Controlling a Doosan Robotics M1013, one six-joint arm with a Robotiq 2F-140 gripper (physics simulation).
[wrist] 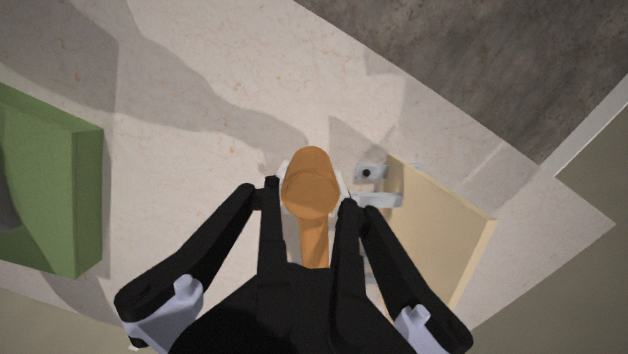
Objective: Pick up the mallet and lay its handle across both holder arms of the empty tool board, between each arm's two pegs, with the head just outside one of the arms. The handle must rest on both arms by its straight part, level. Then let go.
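Places are measured from the arm's base along level axes (x ahead, y left, z up), in metres.
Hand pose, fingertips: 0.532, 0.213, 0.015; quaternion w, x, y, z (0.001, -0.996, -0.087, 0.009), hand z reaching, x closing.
Observation:
Each offset is from my fingertips to the top centre of the thing, as dx, dy, dz. "spot": to the spot under its first point. Level surfaces: height alone.
The orange mallet @[+0.049, -0.104, +0.065] (311,192) is held between the fingers of my gripper (310,175), which is shut on its head. The handle runs from the head towards the bottom of the view and passes out of sight behind the gripper body. The tan tool board (435,215) stands on the table to the right of the gripper. Light grey metal holder parts @[spot: +0.100, -0.001, -0.004] (377,200) stick out from its left face towards the gripper, one with a dark round spot. The right finger and its linkage hide the lower part of the board and its other holder arm. The mallet appears to be left of the board.
A green block-like container (89,200) with a dark grey thing (6,200) in or on it stands at the left edge. The pale speckled table @[dz -0.078] (280,55) has its far edge at the upper right, beside a dark stone-like floor area (475,60). Shadows fall across the table.

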